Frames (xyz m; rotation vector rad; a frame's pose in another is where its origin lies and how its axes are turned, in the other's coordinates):
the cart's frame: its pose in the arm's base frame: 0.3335 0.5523 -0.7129 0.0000 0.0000 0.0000
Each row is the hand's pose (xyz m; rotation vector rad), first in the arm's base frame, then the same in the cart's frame.
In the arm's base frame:
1: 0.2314 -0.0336 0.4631 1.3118 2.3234 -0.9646
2: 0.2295 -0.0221 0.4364 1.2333 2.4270 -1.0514
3: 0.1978 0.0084 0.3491 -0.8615 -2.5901 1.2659
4: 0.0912 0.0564 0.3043 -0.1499 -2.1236 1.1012
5: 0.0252 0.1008 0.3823 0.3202 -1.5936 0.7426
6: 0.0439 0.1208 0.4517 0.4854 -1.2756 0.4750
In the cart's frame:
1: -0.1021 -0.5859 1.1760 1.3118 2.3234 -0.9646
2: -0.1040 -0.5744 1.1493 1.2333 2.4270 -1.0514
3: -0.1357 -0.5439 1.0620 -0.8615 -2.5901 1.2659
4: -0.2423 -0.4959 1.0172 -0.1499 -2.1236 1.1012
5: -0.3083 -0.4515 1.0952 0.3202 -1.5936 0.7426
6: -0.2896 -0.4315 1.1646 0.4854 -1.2756 0.4750

